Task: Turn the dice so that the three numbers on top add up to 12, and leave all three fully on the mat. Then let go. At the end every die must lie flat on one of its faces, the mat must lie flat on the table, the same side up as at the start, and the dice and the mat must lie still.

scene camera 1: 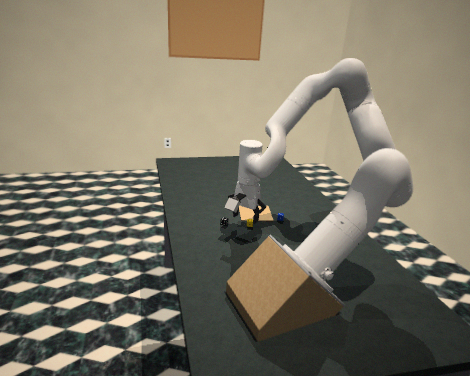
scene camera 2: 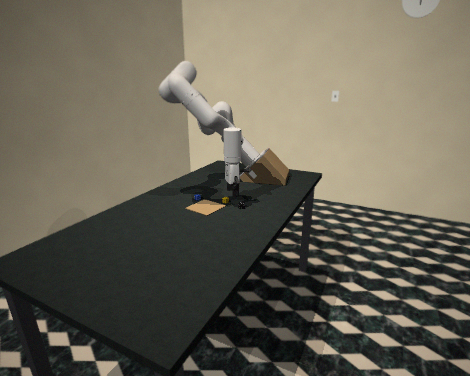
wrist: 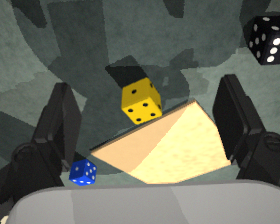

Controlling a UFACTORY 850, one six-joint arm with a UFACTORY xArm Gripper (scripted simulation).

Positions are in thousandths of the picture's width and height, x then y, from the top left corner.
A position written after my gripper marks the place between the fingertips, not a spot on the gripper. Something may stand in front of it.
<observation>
In view: my gripper (scene camera 1: 522,584), a tan mat (wrist: 655,641) and a yellow die (wrist: 505,458).
My gripper is seen too in the wrist view (wrist: 520,426).
</observation>
